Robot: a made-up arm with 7 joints.
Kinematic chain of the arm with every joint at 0, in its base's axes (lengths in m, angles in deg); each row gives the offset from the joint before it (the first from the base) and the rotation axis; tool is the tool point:
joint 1: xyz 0 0 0.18 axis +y
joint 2: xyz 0.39 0 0.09 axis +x
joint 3: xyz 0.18 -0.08 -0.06 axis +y
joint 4: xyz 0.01 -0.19 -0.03 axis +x
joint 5: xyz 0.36 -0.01 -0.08 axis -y
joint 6: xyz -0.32 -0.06 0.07 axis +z
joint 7: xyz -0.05 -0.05 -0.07 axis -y
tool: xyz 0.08 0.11 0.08
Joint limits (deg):
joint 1: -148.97..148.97
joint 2: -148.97..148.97
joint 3: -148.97..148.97
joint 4: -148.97..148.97
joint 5: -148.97..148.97
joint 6: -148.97..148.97
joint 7: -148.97..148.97
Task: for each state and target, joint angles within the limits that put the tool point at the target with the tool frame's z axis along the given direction. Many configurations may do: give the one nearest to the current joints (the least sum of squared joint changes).
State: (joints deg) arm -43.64 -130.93 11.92 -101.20 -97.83 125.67 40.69
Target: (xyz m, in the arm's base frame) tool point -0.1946 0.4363 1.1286 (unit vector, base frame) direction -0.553 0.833 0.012
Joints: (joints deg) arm -97.66 -110.11 -35.03 -76.37 -112.09 127.44 50.61
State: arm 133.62 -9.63 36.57 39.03 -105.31 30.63 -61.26
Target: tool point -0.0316 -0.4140 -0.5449 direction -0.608 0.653 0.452
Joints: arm 99.56 -19.07 61.08 40.90 -63.92 18.00 -103.05
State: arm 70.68 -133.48 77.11 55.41 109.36 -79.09 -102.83
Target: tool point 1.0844 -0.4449 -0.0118 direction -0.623 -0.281 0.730
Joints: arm 29.97 -108.53 42.58 110.80 148.97 -50.29 -103.08
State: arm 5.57 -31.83 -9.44 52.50 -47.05 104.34 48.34
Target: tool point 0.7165 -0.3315 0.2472 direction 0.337 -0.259 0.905
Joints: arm 20.92 -51.03 -46.13 40.10 0.68 119.98 36.39
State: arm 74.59 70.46 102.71 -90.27 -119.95 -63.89 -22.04
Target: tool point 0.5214 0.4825 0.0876 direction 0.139 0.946 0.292
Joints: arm 41.53 123.94 111.31 -91.39 -98.21 -61.22 -17.14
